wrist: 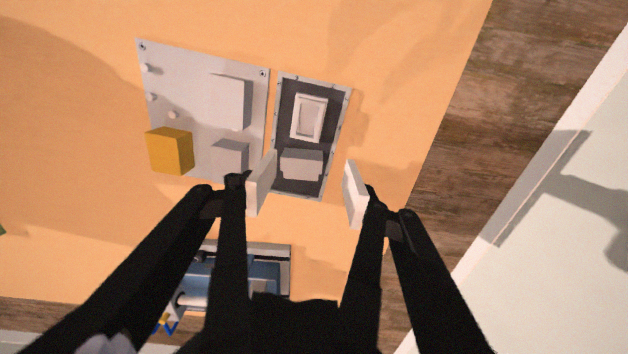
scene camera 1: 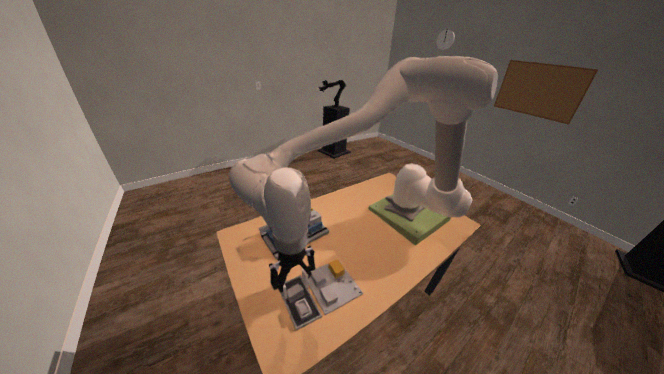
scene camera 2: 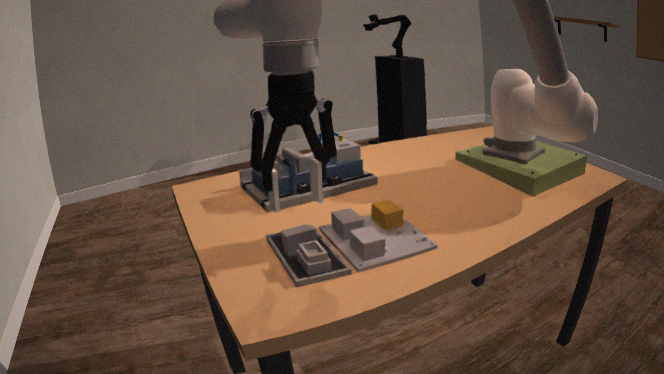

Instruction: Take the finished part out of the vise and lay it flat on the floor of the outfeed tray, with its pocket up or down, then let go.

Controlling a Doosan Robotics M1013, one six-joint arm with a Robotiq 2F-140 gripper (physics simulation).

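Frame: origin at the arm's base, x ahead, y left, z up, level; centimetres.
Seen in the pictures: gripper, between the fingertips: (wrist: 310, 167) (scene camera 1: 295, 289) (scene camera 2: 296, 204); arm's base, origin of its link: (scene camera 1: 404, 208) (scene camera 2: 515, 153).
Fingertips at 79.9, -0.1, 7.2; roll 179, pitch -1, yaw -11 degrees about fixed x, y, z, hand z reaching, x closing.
Pixels of each thing's top centre, then the offset from my fingertips to it, as dx, dy, dz. "pt": a spot on its surface instead.
- outfeed tray, a spot on its surface: (wrist: 315, 82) (scene camera 2: 323, 274) (scene camera 1: 308, 321) pt +0.8, +7.8, -10.2
- grey stepped part, centre of its top: (wrist: 301, 170) (scene camera 2: 297, 228) (scene camera 1: 294, 289) -1.8, -3.4, -6.6
- grey vise, centre of its top: (scene camera 2: 304, 148) (wrist: 204, 314) (scene camera 1: 293, 219) -22.2, -30.4, -1.5
- light grey plate, centre of its top: (wrist: 206, 126) (scene camera 2: 377, 236) (scene camera 1: 332, 283) -15.9, +2.8, -10.6
- yellow block, centre of its top: (wrist: 163, 155) (scene camera 2: 387, 206) (scene camera 1: 336, 265) -21.4, -0.3, -7.1
My gripper (scene camera 1: 295, 281) (scene camera 2: 296, 185) (wrist: 310, 167) is open, its pale pads apart with nothing between them, above and just vise-side of the outfeed tray (scene camera 1: 308, 321) (scene camera 2: 325, 278) (wrist: 315, 82). A grey stepped part (scene camera 1: 295, 291) (scene camera 2: 299, 241) (wrist: 301, 172) rests in the tray's vise-side half. No pocket shows on its visible faces, and I cannot tell if it lies fully flat. Another part (scene camera 1: 303, 308) (scene camera 2: 314, 261) (wrist: 308, 118) lies in the other half, pocket up. The blue and grey vise (scene camera 1: 315, 227) (scene camera 2: 350, 168) (wrist: 265, 275) stands behind, partly hidden by the fingers.
A light grey plate (scene camera 2: 410, 246) (wrist: 180, 60) beside the tray holds two grey blocks (scene camera 2: 367, 244) (wrist: 227, 102), (scene camera 2: 346, 222) (wrist: 231, 155), a yellow block (scene camera 1: 336, 268) (scene camera 2: 387, 215) (wrist: 170, 151) and small pegs. The arm's green base (scene camera 1: 415, 230) (scene camera 2: 530, 175) is at the table's right.
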